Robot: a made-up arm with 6 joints. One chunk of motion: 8 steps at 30 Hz.
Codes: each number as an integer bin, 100 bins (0 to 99) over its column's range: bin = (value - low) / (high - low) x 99, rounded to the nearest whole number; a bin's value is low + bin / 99 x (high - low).
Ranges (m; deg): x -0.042..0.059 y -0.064..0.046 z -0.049..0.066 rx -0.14..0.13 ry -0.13..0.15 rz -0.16..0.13
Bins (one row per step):
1: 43 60 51 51 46 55
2: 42 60 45 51 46 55
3: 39 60 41 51 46 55
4: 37 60 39 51 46 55
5: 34 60 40 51 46 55
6: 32 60 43 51 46 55
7: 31 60 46 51 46 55
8: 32 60 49 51 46 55
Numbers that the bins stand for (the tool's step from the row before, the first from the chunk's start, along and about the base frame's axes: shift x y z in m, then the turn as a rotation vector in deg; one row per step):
1: 0.00187 0.00267 0.01024 -0.001 0.000 0.001
2: 0.00085 0.00267 0.00327 -0.001 0.000 0.001
3: -0.00221 0.00267 -0.00137 -0.001 0.000 0.001
4: -0.00425 0.00267 -0.00370 -0.001 0.000 0.001
5: -0.00731 0.00267 -0.00254 -0.001 0.000 0.001
6: -0.00935 0.00267 0.00095 -0.001 0.000 0.001
7: -0.01037 0.00267 0.00443 -0.001 0.000 0.001
8: -0.00935 0.00267 0.00792 -0.001 0.000 0.001

